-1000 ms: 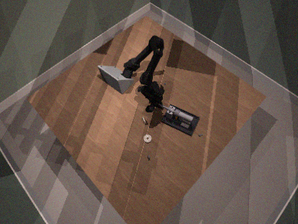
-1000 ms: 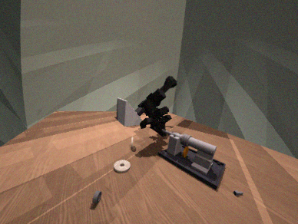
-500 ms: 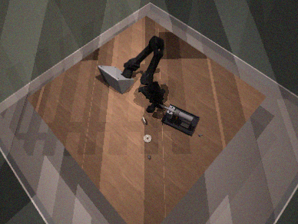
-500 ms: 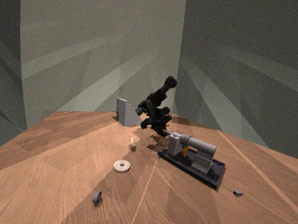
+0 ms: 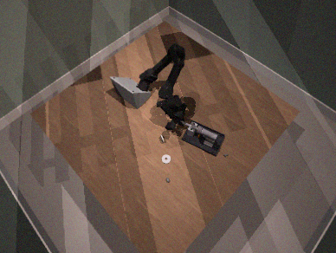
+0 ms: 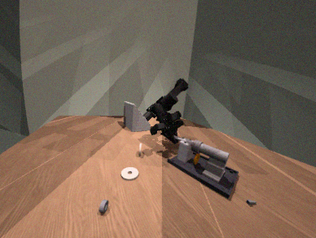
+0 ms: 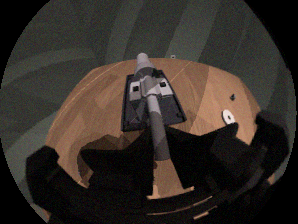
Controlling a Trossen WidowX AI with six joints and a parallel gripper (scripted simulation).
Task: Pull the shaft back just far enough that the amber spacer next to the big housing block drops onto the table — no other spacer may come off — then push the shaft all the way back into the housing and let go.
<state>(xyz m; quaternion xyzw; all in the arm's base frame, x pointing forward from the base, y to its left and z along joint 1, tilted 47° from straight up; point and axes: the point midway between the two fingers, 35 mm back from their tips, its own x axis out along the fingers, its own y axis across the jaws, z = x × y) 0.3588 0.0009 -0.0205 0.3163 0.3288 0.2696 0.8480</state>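
My gripper tip is now 10 cm short of the amber spacer, 2 cm to the right of it and 3 cm above it. From my gripper tip the other things lie so: shaft (4 cm ahead, 1 cm to the left, 2 cm above); small dark ring (14 cm ahead, 31 cm to the right, 4 cm below).
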